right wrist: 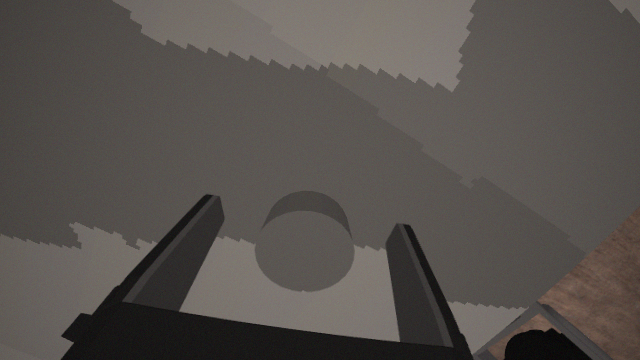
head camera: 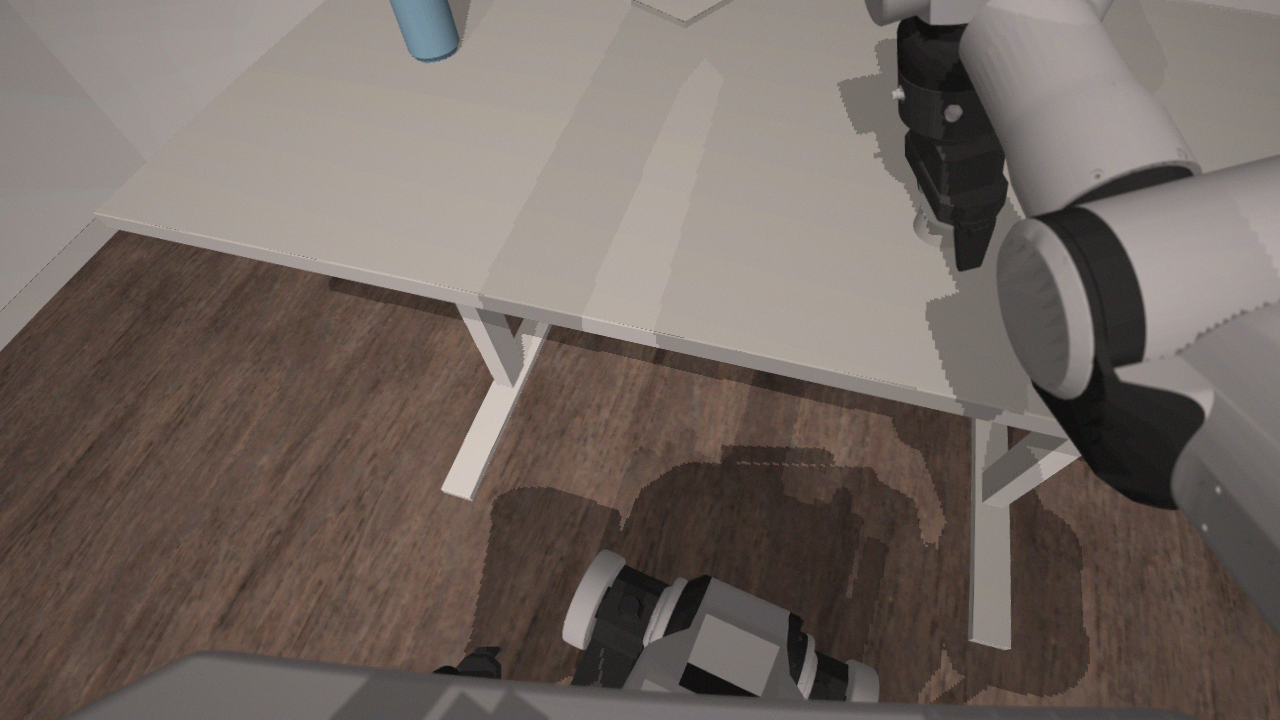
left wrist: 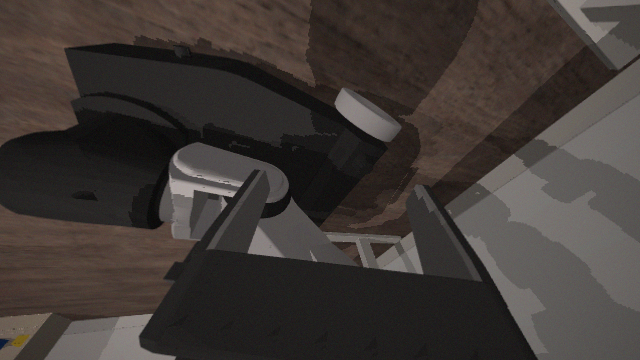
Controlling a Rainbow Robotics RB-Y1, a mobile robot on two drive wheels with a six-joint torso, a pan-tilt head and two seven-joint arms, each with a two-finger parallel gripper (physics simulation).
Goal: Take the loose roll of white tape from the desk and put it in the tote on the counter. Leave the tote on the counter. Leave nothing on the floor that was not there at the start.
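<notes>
The roll of white tape is on the desk, near its front edge. In the head view it is partly hidden behind my right gripper. In the right wrist view its round face lies between the two open fingers, with space on both sides. The right gripper is open and holds nothing. My left gripper is open and empty, away from the tape; in the head view I cannot make it out clearly. The tote and the counter cannot be made out in these views.
A blue cylinder stands at the back left of the desk. Part of a pale flat object shows at the top. White desk legs stand below on the wood floor. My wheeled base is in front of the desk.
</notes>
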